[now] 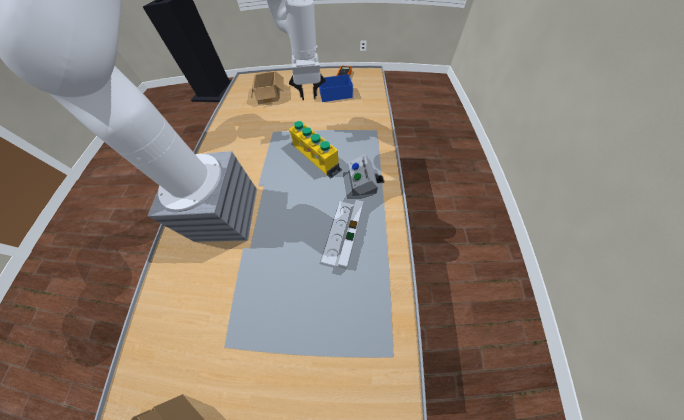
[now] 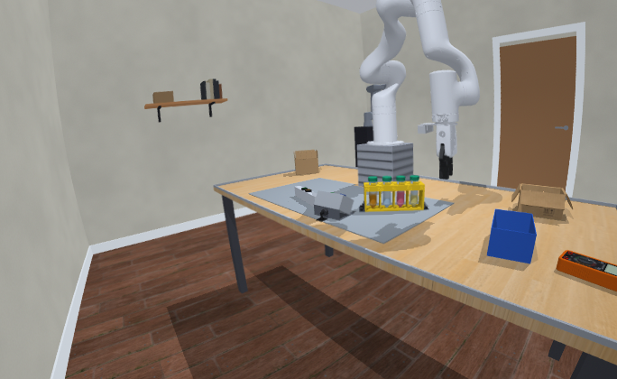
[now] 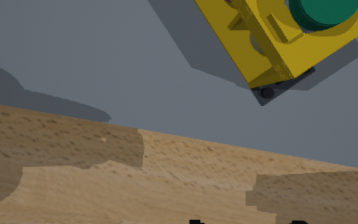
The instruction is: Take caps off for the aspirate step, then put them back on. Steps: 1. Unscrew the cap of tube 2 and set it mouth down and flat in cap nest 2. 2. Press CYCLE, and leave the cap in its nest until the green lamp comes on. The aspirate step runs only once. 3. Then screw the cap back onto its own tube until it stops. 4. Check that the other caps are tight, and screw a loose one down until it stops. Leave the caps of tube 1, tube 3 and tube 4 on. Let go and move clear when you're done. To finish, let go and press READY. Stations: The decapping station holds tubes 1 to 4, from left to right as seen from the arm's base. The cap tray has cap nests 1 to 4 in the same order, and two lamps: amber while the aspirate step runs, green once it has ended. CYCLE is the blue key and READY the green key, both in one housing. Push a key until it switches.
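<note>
The green cap lies 17 cm to the right of my hand, 4 cm below it and 4 cm ahead of it. The rest, counted from my hand: blue bin 26 cm to the left, 14 cm below, 5 cm ahead; key housing 28 cm to the right, 26 cm ahead, 10 cm below; blue key 27 cm to the right, 24 cm ahead, 9 cm below.
</note>
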